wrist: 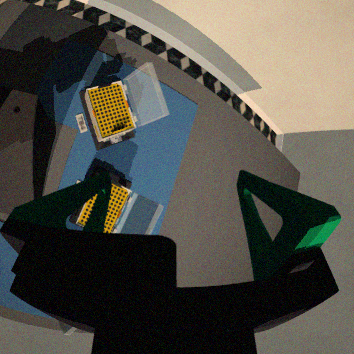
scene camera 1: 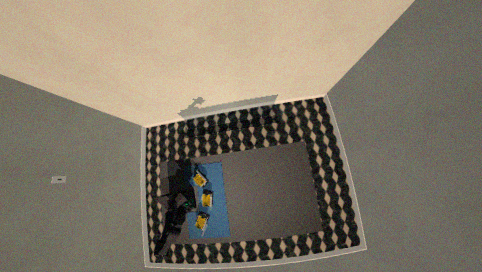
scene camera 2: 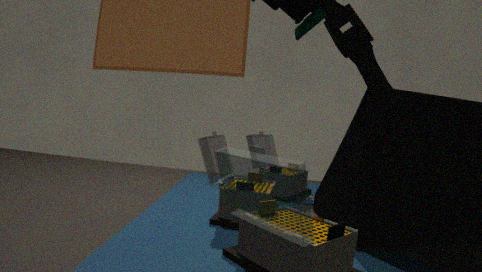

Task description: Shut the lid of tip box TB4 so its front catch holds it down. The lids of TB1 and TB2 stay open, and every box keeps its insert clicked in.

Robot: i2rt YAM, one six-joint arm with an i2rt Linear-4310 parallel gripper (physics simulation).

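Seen in the pictures: gripper, fingertip midpoint: [wrist: 173, 177] [scene camera 1: 189, 199] [scene camera 2: 277, 18]; arm's base at its link origin: [scene camera 2: 417, 163].
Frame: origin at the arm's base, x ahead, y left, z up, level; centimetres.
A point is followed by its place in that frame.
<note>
Three tip boxes with yellow inserts stand on the blue mat; no labels are readable, so I cannot tell which is TB4. In scene camera 2 they are the near box [scene camera 2: 300, 250] @(x 25.6, y 33.2, z -6.2 cm), the middle box [scene camera 2: 235, 202] @(x 33.0, y 27.1, z -4.0 cm) and the far box [scene camera 2: 292, 185]. Two clear lids [scene camera 2: 215, 157] @(x 35.7, y 27.1, z 1.0 cm) [scene camera 2: 261, 150] @(x 30.3, y 31.1, z 2.7 cm) stand up at the back. In the wrist view, the upper box [wrist: 111, 110] @(x 25.9, y 24.5, z -6.6 cm) has its clear lid [wrist: 148, 95] @(x 30.9, y 30.0, z -1.7 cm) open to the right; the lower box [wrist: 116, 205] @(x 36.1, y 5.9, z -6.7 cm), partly behind a finger, has its lid [wrist: 140, 214] @(x 40.6, y 6.3, z -2.6 cm) open too. My gripper [wrist: 173, 177] @(x 30.5, y 12.3, z 22.5 cm) is open and empty, high above the mat.
The blue mat [scene camera 1: 218, 172] @(x 45.2, y 32.1, z -12.3 cm) [scene camera 2: 150, 225] @(x 47.6, y 17.1, z -12.4 cm) [wrist: 177, 115] @(x 43.6, y 35.7, z -12.4 cm) lies on the grey table [scene camera 1: 270, 190] @(x 99.1, y 11.8, z -12.6 cm). A large black block [scene camera 2: 415, 165] @(x 6.6, y 13.6, z 0.9 cm) stands right of the boxes. A small white piece [wrist: 81, 123] @(x 21.0, y 19.9, z -12.2 cm) lies beside the upper box. An orange board [scene camera 2: 172, 37] hangs on the wall.
</note>
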